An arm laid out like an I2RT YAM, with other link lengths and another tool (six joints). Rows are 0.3 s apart.
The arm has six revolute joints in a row. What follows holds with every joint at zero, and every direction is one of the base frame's. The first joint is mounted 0.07 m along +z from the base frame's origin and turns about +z. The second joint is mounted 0.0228 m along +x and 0.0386 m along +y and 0.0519 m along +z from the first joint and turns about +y. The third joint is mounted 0.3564 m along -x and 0.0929 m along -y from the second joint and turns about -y. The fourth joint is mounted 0.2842 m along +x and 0.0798 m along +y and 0.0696 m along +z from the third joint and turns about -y. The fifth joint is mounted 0.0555 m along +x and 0.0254 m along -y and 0.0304 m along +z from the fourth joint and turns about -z. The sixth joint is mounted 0.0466 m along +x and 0.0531 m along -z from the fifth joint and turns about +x. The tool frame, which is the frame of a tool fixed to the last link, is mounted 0.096 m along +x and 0.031 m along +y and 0.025 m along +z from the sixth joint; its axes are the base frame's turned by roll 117.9, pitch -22.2 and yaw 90 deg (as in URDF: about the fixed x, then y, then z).
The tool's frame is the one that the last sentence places.
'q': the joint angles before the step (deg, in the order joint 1, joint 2, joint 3, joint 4, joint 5, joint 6). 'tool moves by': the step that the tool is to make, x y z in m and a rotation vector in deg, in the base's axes. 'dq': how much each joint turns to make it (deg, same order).
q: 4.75 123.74 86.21 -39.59 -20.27 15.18
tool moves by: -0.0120 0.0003 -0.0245 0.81 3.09 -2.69
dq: 0.23 0.59 -4.00 2.73 -0.44 3.28
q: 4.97 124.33 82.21 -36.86 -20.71 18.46
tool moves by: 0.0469 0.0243 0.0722 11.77 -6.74 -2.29
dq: 0.26 -0.06 10.33 0.08 -9.97 6.16
